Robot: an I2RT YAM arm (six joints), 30 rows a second.
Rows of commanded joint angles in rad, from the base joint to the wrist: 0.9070 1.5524 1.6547 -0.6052 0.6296 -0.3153; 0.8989 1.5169 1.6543 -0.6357 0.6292 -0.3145; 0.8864 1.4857 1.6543 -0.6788 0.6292 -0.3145; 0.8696 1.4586 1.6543 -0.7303 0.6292 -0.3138; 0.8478 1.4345 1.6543 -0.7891 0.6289 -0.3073; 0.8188 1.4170 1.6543 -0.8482 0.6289 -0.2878; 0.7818 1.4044 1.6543 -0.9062 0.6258 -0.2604; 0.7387 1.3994 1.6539 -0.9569 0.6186 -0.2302; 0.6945 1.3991 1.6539 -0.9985 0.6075 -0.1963; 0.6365 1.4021 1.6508 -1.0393 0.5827 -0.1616; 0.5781 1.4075 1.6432 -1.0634 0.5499 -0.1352; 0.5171 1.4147 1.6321 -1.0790 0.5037 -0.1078; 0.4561 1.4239 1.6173 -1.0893 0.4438 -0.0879; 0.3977 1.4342 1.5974 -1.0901 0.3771 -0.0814; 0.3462 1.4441 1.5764 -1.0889 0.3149 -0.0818; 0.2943 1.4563 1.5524 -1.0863 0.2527 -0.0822; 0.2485 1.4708 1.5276 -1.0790 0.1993 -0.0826; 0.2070 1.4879 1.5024 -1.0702 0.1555 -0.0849; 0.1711 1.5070 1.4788 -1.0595 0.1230 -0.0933; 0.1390 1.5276 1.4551 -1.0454 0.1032 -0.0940; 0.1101 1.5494 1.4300 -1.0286 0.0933 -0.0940; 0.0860 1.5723 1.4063 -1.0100 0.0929 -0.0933; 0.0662 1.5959 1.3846 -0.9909 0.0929 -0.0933
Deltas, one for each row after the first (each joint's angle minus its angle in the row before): -0.0081 -0.0355 -0.0004 -0.0305 -0.0004 0.0008; -0.0125 -0.0312 0.0000 -0.0431 0.0000 0.0000; -0.0168 -0.0271 0.0000 -0.0515 0.0000 0.0007; -0.0218 -0.0241 0.0000 -0.0588 -0.0003 0.0065; -0.0290 -0.0175 0.0000 -0.0591 0.0000 0.0195; -0.0370 -0.0126 0.0000 -0.0580 -0.0031 0.0274; -0.0431 -0.0050 -0.0004 -0.0507 -0.0072 0.0302; -0.0442 -0.0003 0.0000 -0.0416 -0.0111 0.0339; -0.0580 0.0030 -0.0031 -0.0408 -0.0248 0.0347; -0.0584 0.0054 -0.0076 -0.0241 -0.0328 0.0264; -0.0610 0.0072 -0.0111 -0.0156 -0.0462 0.0274; -0.0610 0.0092 -0.0148 -0.0103 -0.0599 0.0199; -0.0584 0.0103 -0.0199 -0.0008 -0.0667 0.0065; -0.0515 0.0099 -0.0210 0.0012 -0.0622 -0.0004; -0.0519 0.0122 -0.0240 0.0026 -0.0622 -0.0004; -0.0458 0.0145 -0.0248 0.0073 -0.0534 -0.0004; -0.0415 0.0171 -0.0252 0.0088 -0.0438 -0.0023; -0.0359 0.0191 -0.0236 0.0107 -0.0325 -0.0084; -0.0321 0.0206 -0.0237 0.0141 -0.0198 -0.0007; -0.0289 0.0218 -0.0251 0.0168 -0.0099 0.0000; -0.0241 0.0229 -0.0237 0.0186 -0.0004 0.0007; -0.0198 0.0236 -0.0217 0.0191 0.0000 0.0000
